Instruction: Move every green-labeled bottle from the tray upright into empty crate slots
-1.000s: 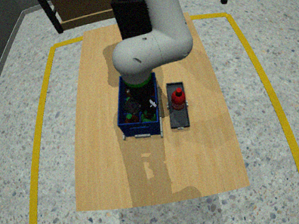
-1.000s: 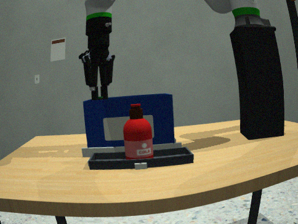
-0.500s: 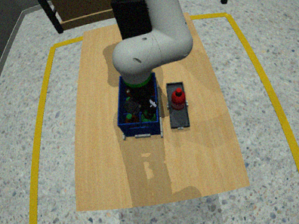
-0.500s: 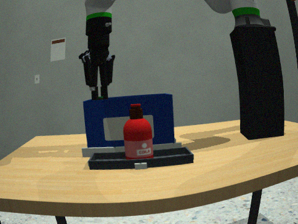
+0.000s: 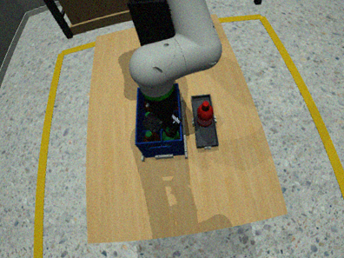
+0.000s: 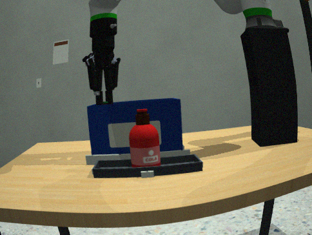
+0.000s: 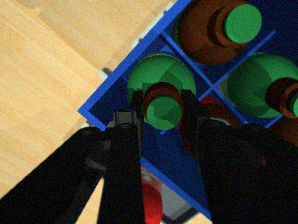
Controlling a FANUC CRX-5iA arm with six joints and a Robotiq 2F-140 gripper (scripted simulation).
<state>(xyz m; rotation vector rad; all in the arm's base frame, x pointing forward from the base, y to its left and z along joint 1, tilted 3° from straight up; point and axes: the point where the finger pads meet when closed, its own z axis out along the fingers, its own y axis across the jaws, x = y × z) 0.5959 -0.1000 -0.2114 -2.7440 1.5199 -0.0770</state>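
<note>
Now: the blue crate 9 cm behind my hand, 2 cm to the right of it and 10 cm below it. The rest, counted from my hand: red cola bottle (7 cm behind, 18 cm to the left, 10 cm below); tray (7 cm behind, 17 cm to the left, 17 cm below).
</note>
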